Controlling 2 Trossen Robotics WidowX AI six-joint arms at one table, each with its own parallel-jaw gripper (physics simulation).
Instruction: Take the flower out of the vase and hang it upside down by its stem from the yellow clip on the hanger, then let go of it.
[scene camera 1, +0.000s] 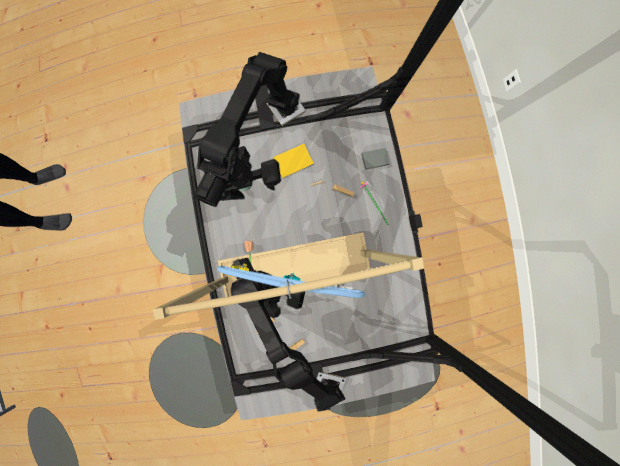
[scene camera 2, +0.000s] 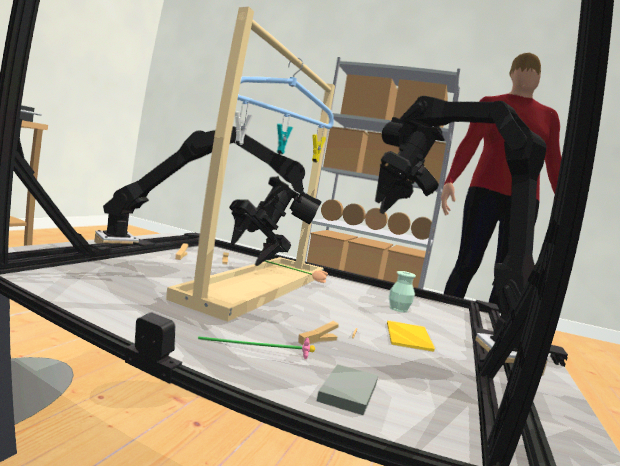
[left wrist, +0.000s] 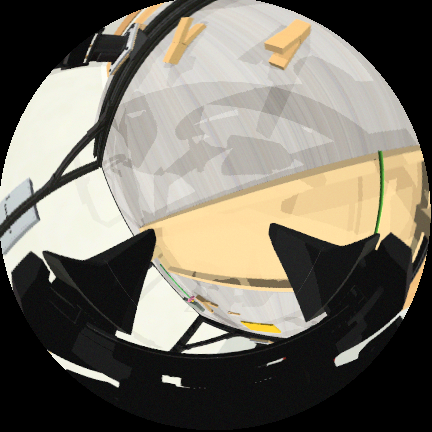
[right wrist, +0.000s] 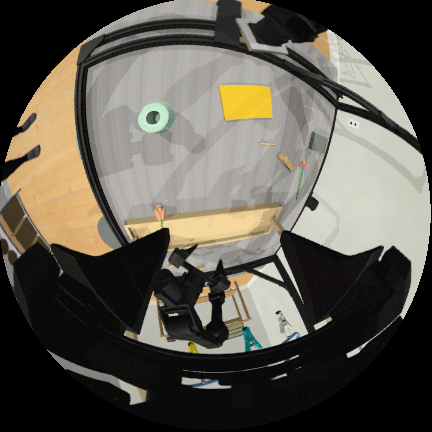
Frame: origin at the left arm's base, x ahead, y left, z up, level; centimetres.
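Seen in the pictures: left gripper, fingertip midpoint: (scene camera 2: 244, 255) (left wrist: 212, 231) (right wrist: 208, 251); right gripper, fingertip midpoint: (scene camera 1: 258, 193) (scene camera 2: 379, 208) (right wrist: 227, 235); left arm's base, link origin: (scene camera 1: 328, 388) (scene camera 2: 116, 234); right arm's base, link origin: (scene camera 1: 286, 106) (left wrist: 263, 344).
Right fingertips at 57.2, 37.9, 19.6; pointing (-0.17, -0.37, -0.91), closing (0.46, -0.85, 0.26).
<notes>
Pixels of each thing's top centre, then the offset from my right fingertips to it, as dx, dy, dz. "spot": a spot on its surface instead.
- orange flower, top centre: (scene camera 2: 293, 263) (right wrist: 164, 237) (scene camera 1: 251, 268) -23.0, -1.3, -18.7
- pink flower, surface spot: (scene camera 2: 306, 348) (scene camera 1: 367, 182) (right wrist: 306, 163) (left wrist: 188, 299) spot: +15.9, -31.3, -20.7
- green vase, top centre: (right wrist: 152, 117) (scene camera 2: 406, 273) +4.4, +9.5, -14.0
- yellow clip, surface spot: (scene camera 1: 240, 267) (scene camera 2: 319, 147) spot: -19.4, -2.6, +11.7
- yellow sheet, top centre: (scene camera 2: 409, 333) (right wrist: 248, 101) (scene camera 1: 293, 160) (left wrist: 259, 327) +16.6, -4.4, -22.3
- grey block, top centre: (scene camera 2: 350, 382) (scene camera 1: 376, 158) (right wrist: 319, 143) (left wrist: 191, 305) +25.5, -32.1, -21.4
An orange flower (scene camera 1: 248, 246) (scene camera 2: 320, 275) (right wrist: 159, 212) lies with its head over the rim of the rack's base tray; its green stem (left wrist: 382, 190) crosses the tray. A pink flower (scene camera 1: 364, 184) (scene camera 2: 306, 348) (left wrist: 191, 299) (right wrist: 303, 164) lies on the table. The green vase (scene camera 2: 401, 293) (right wrist: 167, 111) stands upright with no flower in it. The yellow clip (scene camera 2: 317, 146) (scene camera 1: 240, 267) hangs from the blue hanger (scene camera 2: 292, 81) (scene camera 1: 345, 292). My left gripper (scene camera 2: 246, 252) (left wrist: 212, 231) is open and empty above the tray, near the orange flower's stem. My right gripper (right wrist: 227, 235) is open and empty, high above the table.
The wooden rack (scene camera 2: 220, 165) holds the hanger, with teal (scene camera 2: 284, 138) and white (scene camera 2: 242, 128) clips beside the yellow one. A yellow sheet (scene camera 2: 409, 335) (right wrist: 246, 102), a grey block (scene camera 2: 348, 388) and wooden clothespins (scene camera 2: 318, 332) (left wrist: 290, 40) lie on the table.
</notes>
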